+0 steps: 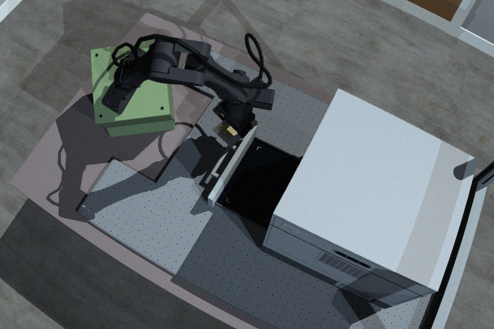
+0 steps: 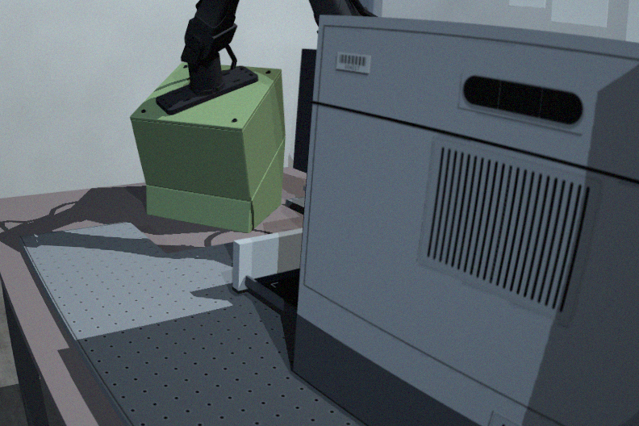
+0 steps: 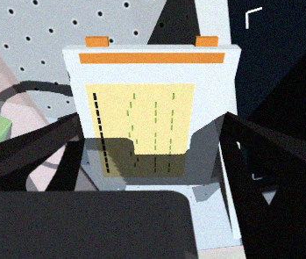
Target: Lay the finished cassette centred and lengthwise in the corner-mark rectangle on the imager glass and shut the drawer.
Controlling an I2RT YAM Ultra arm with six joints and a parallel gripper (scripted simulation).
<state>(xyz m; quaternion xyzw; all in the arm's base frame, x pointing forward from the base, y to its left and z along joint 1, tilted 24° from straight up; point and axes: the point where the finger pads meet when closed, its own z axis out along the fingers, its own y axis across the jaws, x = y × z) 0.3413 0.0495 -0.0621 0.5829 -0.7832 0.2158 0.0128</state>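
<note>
Now: hand 160 mm short of the imager drawer, 90 mm to the left of it and 80 mm above it. The rest, counted from my hand: cassette FINISHED (right at my hand).
</note>
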